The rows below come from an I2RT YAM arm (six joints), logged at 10 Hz.
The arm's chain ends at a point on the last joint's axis. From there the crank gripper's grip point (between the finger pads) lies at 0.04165 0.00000 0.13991 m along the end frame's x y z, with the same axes.
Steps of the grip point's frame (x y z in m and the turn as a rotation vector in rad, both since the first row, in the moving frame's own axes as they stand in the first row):
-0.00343 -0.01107 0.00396 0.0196 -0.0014 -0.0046
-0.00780 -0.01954 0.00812 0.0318 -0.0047 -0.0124
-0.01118 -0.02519 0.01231 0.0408 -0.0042 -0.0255
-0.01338 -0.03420 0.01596 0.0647 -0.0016 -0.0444
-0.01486 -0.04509 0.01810 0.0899 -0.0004 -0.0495
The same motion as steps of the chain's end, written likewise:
-0.00323 -0.00814 0.00393 0.0196 -0.0014 -0.0046
-0.00711 -0.01458 0.00800 0.0318 -0.0047 -0.0124
-0.01051 -0.01843 0.01227 0.0408 -0.0042 -0.0255
-0.01291 -0.02331 0.01625 0.0647 -0.0016 -0.0444
-0.01444 -0.03048 0.01874 0.0899 -0.0004 -0.0495

